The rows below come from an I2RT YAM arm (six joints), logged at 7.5 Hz.
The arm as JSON. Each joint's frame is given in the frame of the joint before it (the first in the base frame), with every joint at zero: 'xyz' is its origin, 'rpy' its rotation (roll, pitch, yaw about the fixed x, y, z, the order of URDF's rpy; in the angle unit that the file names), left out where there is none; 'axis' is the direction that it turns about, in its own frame. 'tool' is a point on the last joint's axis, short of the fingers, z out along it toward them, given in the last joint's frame.
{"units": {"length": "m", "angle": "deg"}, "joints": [
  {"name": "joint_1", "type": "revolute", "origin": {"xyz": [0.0, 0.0, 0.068]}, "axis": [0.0, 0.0, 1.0]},
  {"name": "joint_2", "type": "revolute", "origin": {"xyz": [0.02, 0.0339, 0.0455], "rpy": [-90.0, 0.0, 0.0]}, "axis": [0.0, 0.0, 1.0]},
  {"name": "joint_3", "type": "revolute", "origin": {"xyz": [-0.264, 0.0, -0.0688], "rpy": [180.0, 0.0, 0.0]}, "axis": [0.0, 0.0, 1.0]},
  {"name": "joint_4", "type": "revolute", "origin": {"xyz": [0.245, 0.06, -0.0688]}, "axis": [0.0, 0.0, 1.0]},
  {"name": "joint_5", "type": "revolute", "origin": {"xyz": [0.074, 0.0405, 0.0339], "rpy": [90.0, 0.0, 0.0]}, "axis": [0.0, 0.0, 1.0]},
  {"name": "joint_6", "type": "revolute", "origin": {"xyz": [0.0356, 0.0, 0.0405], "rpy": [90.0, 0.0, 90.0]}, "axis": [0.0, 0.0, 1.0]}
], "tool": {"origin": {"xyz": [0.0, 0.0, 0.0], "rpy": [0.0, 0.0, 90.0]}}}
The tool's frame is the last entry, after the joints.
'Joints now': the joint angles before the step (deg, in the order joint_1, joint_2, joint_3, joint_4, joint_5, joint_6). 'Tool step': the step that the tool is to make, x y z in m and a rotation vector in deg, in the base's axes. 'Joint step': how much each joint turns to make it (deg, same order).
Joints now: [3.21, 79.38, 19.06, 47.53, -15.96, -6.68]
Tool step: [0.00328, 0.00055, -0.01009, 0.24, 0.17, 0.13]
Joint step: [0.07, 3.90, -0.45, 4.26, -0.12, 0.24]
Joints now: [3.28, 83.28, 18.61, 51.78, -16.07, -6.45]
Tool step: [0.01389, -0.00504, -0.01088, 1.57, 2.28, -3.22]
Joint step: [-1.03, 5.78, 2.17, 1.99, 1.73, 2.23]
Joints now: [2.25, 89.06, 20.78, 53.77, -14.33, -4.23]
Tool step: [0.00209, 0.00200, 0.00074, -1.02, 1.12, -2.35]
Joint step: [0.84, -0.38, 0.80, -2.38, 3.33, -0.11]
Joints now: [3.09, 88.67, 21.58, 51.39, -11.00, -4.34]
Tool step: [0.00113, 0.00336, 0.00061, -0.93, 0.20, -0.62]
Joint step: [0.92, -0.06, 0.43, -0.83, 1.73, -0.47]
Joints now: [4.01, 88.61, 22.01, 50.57, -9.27, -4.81]
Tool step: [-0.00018, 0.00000, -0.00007, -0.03, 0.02, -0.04]
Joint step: [0.01, -0.03, -0.04, -0.02, 0.06, -0.01]
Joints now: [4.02, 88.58, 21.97, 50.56, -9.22, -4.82]
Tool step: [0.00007, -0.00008, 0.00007, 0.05, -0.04, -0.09]
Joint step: [-0.01, 0.01, 0.00, 0.07, 0.06, 0.07]
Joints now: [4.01, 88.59, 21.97, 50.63, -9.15, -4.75]
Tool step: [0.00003, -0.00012, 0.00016, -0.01, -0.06, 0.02]
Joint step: [-0.03, -0.02, 0.00, 0.03, -0.05, -0.03]
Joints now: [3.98, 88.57, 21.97, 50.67, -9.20, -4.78]
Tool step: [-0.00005, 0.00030, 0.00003, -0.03, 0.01, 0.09]
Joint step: [0.06, -0.02, 0.00, -0.04, -0.02, -0.04]
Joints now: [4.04, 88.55, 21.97, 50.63, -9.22, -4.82]
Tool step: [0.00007, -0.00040, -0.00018, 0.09, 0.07, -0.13]
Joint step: [-0.08, 0.04, 0.00, -0.01, 0.02, 0.11]
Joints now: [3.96, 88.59, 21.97, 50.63, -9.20, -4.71]
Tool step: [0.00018, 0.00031, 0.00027, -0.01, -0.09, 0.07]
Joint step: [0.06, 0.00, 0.05, 0.04, 0.00, -0.02]
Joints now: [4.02, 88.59, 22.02, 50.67, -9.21, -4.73]
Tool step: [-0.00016, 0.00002, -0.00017, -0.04, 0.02, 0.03]
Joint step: [0.00, 0.00, -0.04, 0.01, -0.01, -0.04]
